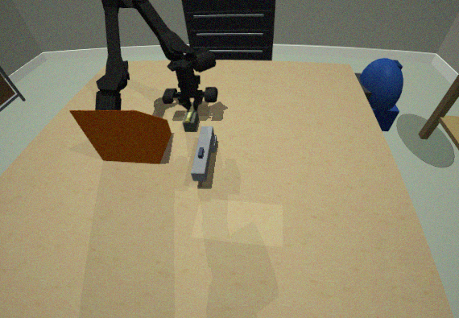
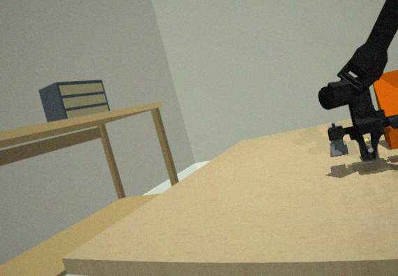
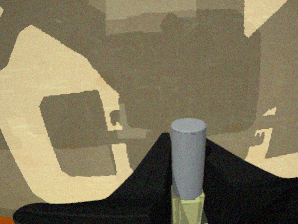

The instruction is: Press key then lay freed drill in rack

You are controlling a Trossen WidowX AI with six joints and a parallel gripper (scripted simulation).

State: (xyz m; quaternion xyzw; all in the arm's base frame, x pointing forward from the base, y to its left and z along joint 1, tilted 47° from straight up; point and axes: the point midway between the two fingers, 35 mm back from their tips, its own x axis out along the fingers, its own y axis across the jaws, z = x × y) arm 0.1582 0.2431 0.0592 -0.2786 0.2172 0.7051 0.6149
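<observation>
My gripper tip is 4 cm to the left of the drill and 4 cm below it. The rest, counted from my gripper tip: dark blue key: 11 cm ahead, 24 cm to the right, 4 cm above; rack: 1 cm ahead, 5 cm to the right, 1 cm above; long light grey block: 10 cm ahead, 21 cm to the right, 4 cm above.
</observation>
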